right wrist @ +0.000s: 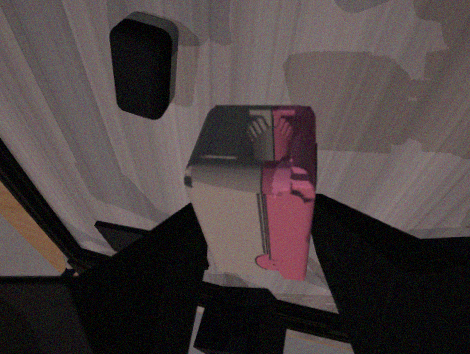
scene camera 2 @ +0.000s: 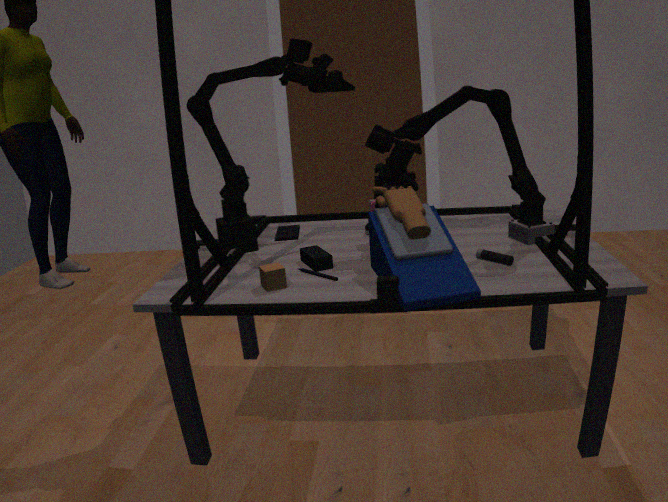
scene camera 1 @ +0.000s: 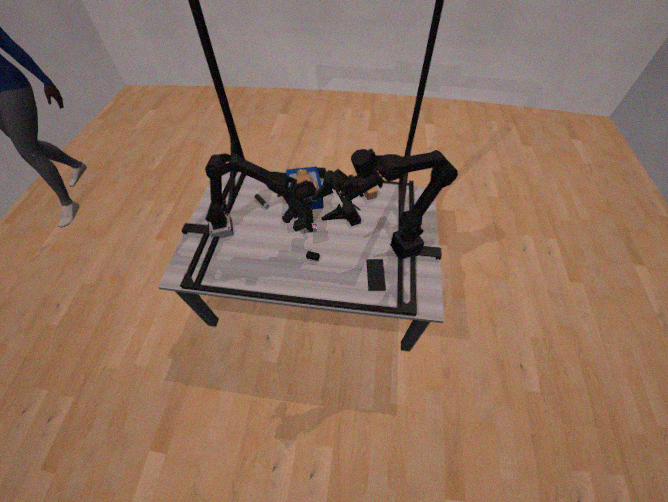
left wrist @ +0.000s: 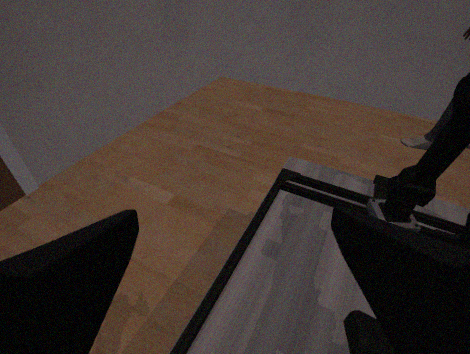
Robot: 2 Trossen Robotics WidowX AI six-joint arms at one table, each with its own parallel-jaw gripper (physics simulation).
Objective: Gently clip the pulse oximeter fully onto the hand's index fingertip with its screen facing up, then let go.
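Places are measured from the left arm's base along level axes (x right, y down, z ahead), in metres.
Pixels of known places: left gripper, between the fingertips: (scene camera 2: 348,89) (scene camera 1: 316,209) (left wrist: 236,218); right gripper, between the fingertips: (right wrist: 258,208) (scene camera 2: 375,207) (scene camera 1: 312,228); left arm's base, origin of its link: (scene camera 2: 234,218) (scene camera 1: 408,237); right arm's base, origin of its link: (scene camera 2: 531,222) (scene camera 1: 219,223) (left wrist: 394,212).
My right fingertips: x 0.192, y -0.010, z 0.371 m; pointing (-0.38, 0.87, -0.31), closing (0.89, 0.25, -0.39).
Ahead of a thing's pixels: the offset from my right fingertips to its top centre. "*": to the spot under its first point.
The pulse oximeter @[dz +0.009, dx +0.006, dy -0.020 m] (scene camera 1: 314,226) (scene camera 2: 372,204) (right wrist: 230,210), part white and part pink with a dark glossy face, is between the fingers of my right gripper (right wrist: 258,208), which is shut on it above the table. The tan hand @[* dz -0.059, dx +0.273, dy -0.057 m] (scene camera 1: 304,175) (scene camera 2: 407,207) lies on a grey pad @[* dz -0.068, dx +0.373, dy +0.021 m] (scene camera 2: 426,250) on the blue sloped stand (scene camera 2: 437,283). The right gripper is at the hand's finger end, on the far side in scene camera 2. The index fingertip is hidden in both scene views and does not show in the right wrist view. My left gripper (scene camera 2: 351,87) (left wrist: 236,218) is open, empty and raised high.
A small black block @[dz +0.033, dx -0.079, dy +0.073 m] (scene camera 1: 312,255) (right wrist: 142,67) and a flat black slab @[dz -0.190, dx -0.260, dy +0.097 m] (scene camera 1: 375,274) (scene camera 2: 287,232) lie on the table. A black box @[dz -0.223, dx +0.080, dy +0.070 m] (scene camera 2: 316,258), a pen @[dz -0.254, dx +0.159, dy +0.096 m] (scene camera 2: 318,274) and a tan cube @[dz -0.370, dx +0.174, dy +0.055 m] (scene camera 1: 371,192) (scene camera 2: 272,276) are on the other side. A dark cylinder @[dz +0.163, dx +0.337, dy +0.078 m] (scene camera 1: 261,201) (scene camera 2: 494,256) lies beside the stand.
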